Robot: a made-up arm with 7 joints.
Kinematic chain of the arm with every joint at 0, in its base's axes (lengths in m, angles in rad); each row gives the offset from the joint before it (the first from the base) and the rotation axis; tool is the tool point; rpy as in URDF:
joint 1: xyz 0 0 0.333 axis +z
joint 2: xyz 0 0 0 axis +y
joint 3: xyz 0 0 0.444 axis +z
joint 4: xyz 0.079 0 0 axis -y
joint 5: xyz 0.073 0 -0.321 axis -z
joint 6: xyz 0 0 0 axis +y
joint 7: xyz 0.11 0 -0.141 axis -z
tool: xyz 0 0 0 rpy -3.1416 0 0
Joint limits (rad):
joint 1: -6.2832..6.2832
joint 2: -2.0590..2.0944
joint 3: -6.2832..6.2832
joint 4: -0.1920..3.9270
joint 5: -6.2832..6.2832
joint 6: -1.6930..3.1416
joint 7: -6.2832..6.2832
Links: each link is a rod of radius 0.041 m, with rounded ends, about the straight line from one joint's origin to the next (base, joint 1, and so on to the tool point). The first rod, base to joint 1, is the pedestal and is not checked.
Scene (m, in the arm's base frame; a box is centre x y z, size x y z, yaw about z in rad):
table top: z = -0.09
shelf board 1: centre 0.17 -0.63 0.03 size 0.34 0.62 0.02 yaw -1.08
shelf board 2: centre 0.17 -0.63 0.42 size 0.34 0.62 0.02 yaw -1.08
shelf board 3: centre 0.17 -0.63 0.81 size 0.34 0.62 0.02 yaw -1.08
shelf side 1: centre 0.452 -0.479 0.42 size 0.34 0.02 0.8 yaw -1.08
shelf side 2: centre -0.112 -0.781 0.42 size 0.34 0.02 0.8 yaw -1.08
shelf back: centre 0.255 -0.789 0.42 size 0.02 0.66 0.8 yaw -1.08
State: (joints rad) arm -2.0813 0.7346 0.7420 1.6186 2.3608 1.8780 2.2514
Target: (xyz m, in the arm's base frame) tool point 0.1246 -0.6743 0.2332
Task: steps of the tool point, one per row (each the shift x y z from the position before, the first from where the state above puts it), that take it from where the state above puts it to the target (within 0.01 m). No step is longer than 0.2 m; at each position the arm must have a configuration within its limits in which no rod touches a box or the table.
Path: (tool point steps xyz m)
1: -0.0653 0.0837 0.0081
2: -0.0569 0.0993 -0.0025
3: -0.0355 0.1121 -0.0056
4: -0.0034 -0.0370 -0.1491
5: 0.0398 0.0102 -0.1474
6: 0.0683 0.0605 -0.1186
7: 0.0301 -0.0972 -0.0126
8: 0.0495 -0.0901 0.0010
9: 0.0617 -0.0769 0.0116

